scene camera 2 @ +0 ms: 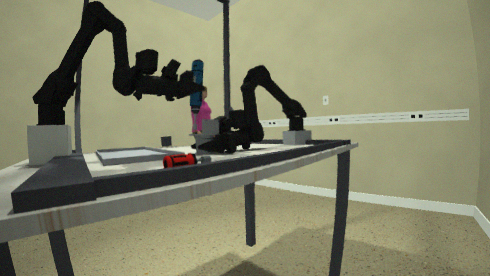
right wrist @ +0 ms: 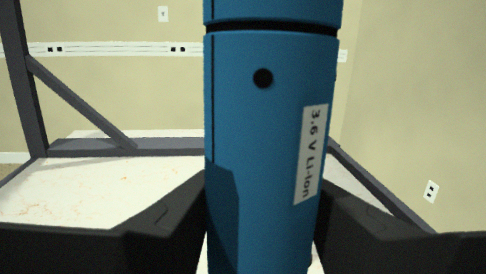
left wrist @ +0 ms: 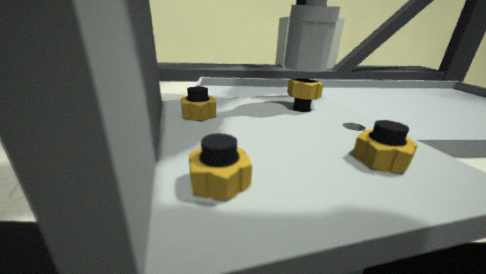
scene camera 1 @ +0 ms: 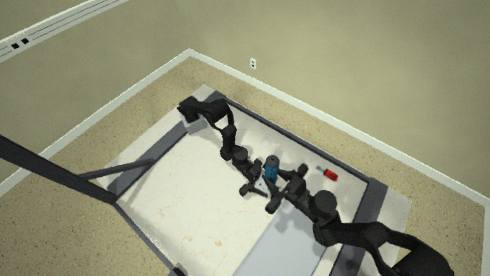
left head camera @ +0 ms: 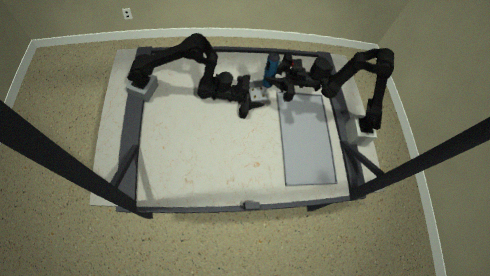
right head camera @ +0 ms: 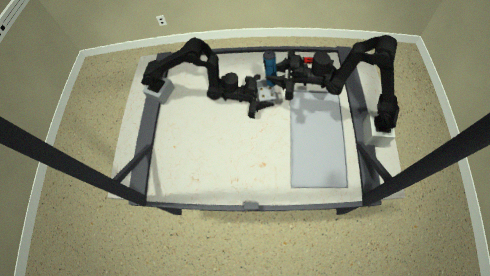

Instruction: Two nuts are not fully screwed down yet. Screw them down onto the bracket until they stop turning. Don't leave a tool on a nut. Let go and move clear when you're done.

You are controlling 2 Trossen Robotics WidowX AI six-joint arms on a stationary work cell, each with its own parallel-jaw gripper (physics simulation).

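Seen in the pictures: left gripper, fingertip midpoint: (scene camera 2: 194,147) (left head camera: 264,99) (right head camera: 275,98); right gripper, fingertip midpoint: (scene camera 2: 201,89) (right wrist: 257,180) (left head camera: 264,73) (right head camera: 265,72); left arm's base, origin of the base link: (scene camera 2: 296,130) (scene camera 1: 191,116) (left head camera: 140,81) (right head camera: 156,85); right arm's base, origin of the base link: (left head camera: 365,125) (right head camera: 382,124).
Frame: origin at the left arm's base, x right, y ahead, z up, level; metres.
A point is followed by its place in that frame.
The grey bracket (left head camera: 259,94) @[x -0.131, y 0.481, z 0.000 m] (right head camera: 266,93) @[x -0.130, y 0.474, z 0.000 m] (scene camera 2: 204,143) stands on the table, its plate level. In the left wrist view, one yellow nut (left wrist: 305,89) @[x -0.130, y 0.492, z 0.008 m] sits high on its black stud, with thread showing below; the near-left nut (left wrist: 220,175), near-right nut (left wrist: 384,151) @[x -0.113, y 0.462, z 0.005 m] and far-left nut (left wrist: 198,107) @[x -0.158, y 0.473, z 0.005 m] sit low by the plate. My left gripper is shut on the bracket. My right gripper (right wrist: 257,180) @[x -0.122, y 0.475, z 0.148 m] is shut on the blue electric screwdriver (left head camera: 271,71) @[x -0.107, y 0.496, z 0.189 m] (right head camera: 270,65) @[x -0.108, y 0.500, z 0.213 m] (scene camera 1: 271,170) @[x -0.113, y 0.505, z 0.225 m] (scene camera 2: 197,80) @[x -0.147, y 0.493, z 0.174 m] (right wrist: 270,125) @[x -0.131, y 0.511, z 0.186 m], held upright. Its grey socket (left wrist: 311,40) @[x -0.130, y 0.494, z 0.022 m] hangs just above the high nut, apparently apart from it.
A red-handled tool (right head camera: 308,60) @[x -0.405, y 0.573, z -0.041 m] (scene camera 1: 330,174) @[x -0.409, y 0.573, z -0.038 m] (scene camera 2: 179,160) @[x -0.432, y 0.574, z -0.045 m] lies near the table's back edge, behind the right gripper. A shallow grey tray (left head camera: 309,150) @[x -0.005, y 0.753, z -0.061 m] (right head camera: 319,150) @[x -0.007, y 0.749, z -0.062 m] lies to the right of the bracket in the head views. A person in pink (scene camera 2: 202,117) shows beyond the table.
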